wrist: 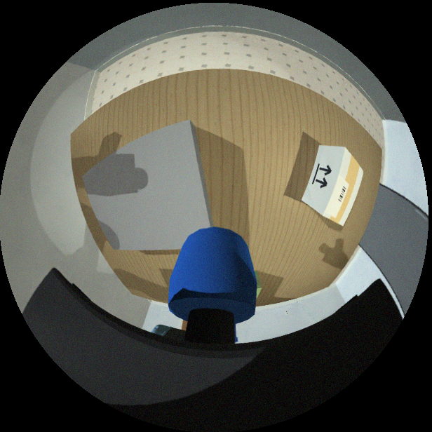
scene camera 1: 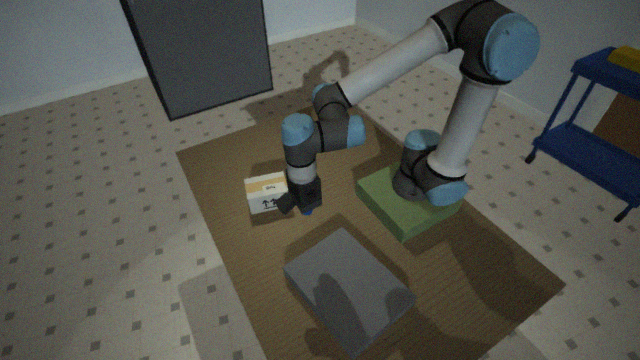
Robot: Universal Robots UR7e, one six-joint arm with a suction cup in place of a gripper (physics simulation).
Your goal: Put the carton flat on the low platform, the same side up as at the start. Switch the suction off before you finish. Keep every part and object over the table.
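Where they show: arm's base, link origin: (scene camera 1: 413, 185).
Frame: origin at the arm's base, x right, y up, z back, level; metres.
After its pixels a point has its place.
The carton (scene camera 1: 264, 194) @[z -0.483, x 0.229, y 0.010 m] (wrist: 332, 186) is a white box with an orange-yellow band and a label. It stands on the wooden table, with two arrows on one side face that point up towards the banded top. The low platform (scene camera 1: 362, 272) @[z -0.350, x -0.183, y -0.025 m] (wrist: 165, 215) is a flat grey slab on the table, with arm shadows across it and no object on it. My gripper (scene camera 1: 307, 212) (wrist: 212, 275) is a blue suction cup, off and holding nothing. It hangs above the table, apart from the carton and the platform. In the scene view the dark wrist parts overlap the carton's right edge.
The arm's base stands on a green block (scene camera 1: 395, 212) @[z -0.132, x -0.064, y -0.004 m] at the table's right side. The wooden table (scene camera 1: 220, 225) @[z -0.658, x 0.247, y -0.073 m] (wrist: 270, 125) has its left edge near the carton. A dark grey panel (scene camera 1: 205, 55) (wrist: 400, 240) stands behind the table. A blue cart (scene camera 1: 592, 64) is on the floor at right.
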